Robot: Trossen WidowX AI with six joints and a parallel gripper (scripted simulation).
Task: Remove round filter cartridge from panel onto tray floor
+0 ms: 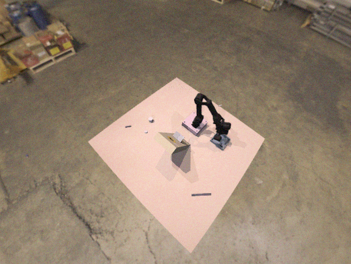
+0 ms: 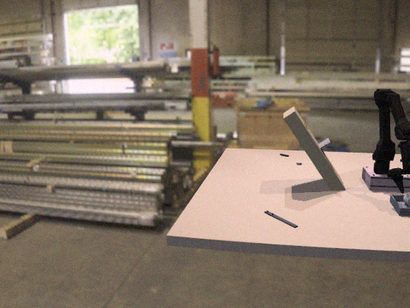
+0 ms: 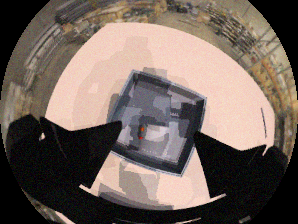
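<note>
My gripper tip is 2 cm to the left of the round grey filter cartridge and 3 cm above it. Round my gripper tip: short dark piece (58 cm ahead, 74 cm to the right, 6 cm below); then blue-grey tray (1 cm to the left, 5 cm below).
</note>
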